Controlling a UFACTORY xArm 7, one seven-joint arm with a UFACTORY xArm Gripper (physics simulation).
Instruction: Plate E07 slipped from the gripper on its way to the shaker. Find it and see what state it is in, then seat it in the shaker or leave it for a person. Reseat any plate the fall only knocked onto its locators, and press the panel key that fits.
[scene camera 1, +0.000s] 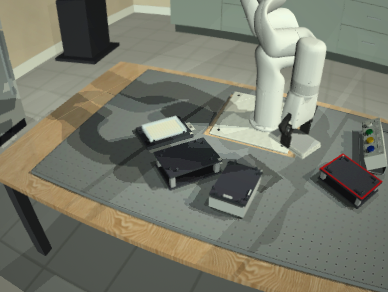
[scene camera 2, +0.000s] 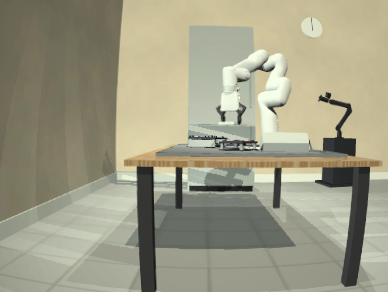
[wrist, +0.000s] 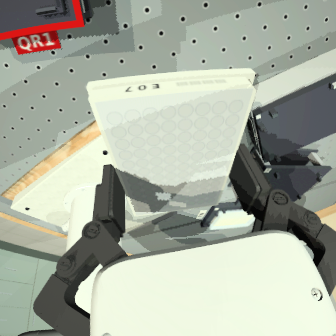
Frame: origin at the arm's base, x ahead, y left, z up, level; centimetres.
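Seen in the pictures: gripper, fingertip midpoint: (scene camera 1: 294, 138) (wrist: 175, 166); arm's base at its link origin: (scene camera 1: 266, 121).
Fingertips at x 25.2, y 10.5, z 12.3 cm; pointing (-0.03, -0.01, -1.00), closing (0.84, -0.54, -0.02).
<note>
Offsets run from my fingertips to a thing's top centre. "spot": to the spot under its first point.
Plate E07 {dx +0.1, dy +0.1, dz +0.6 cm} (scene camera 1: 305, 144) (scene camera 2: 228, 123) (wrist: 172, 127) is a pale, clear-topped well plate. It is held off the table beside the arm's base. In the wrist view its E07 label and faint barcode face the camera, round wells show through the top, and I see no crack or spill; its underside is hidden. My gripper (scene camera 1: 297, 135) (scene camera 2: 231, 121) (wrist: 175, 166) is shut on its two sides. A light-bodied box with a dark top {spot: dx +15.0, dy -12.9, dz -7.3 cm} (scene camera 1: 236, 184), which looks like the shaker, stands near the mat's middle with no plate on it. The button panel {dx -19.5, dy +28.7, dz -4.4 cm} (scene camera 1: 372, 147) is at the right.
The red-edged stand (scene camera 1: 350, 176) (wrist: 35, 11), labelled QR1 {spot: dx -6.1, dy +11.8, dz -12.6 cm} (wrist: 37, 43), is in front of the panel. A raised dark stand (scene camera 1: 187, 157) is left of the box. Behind it, another pale plate {dx -7.0, dy -42.5, dz -9.7 cm} (scene camera 1: 163, 129) lies on a low dark base {dx -7.0, dy -42.5, dz -10.3 cm} (scene camera 1: 150, 143); I cannot tell if it is fully seated.
</note>
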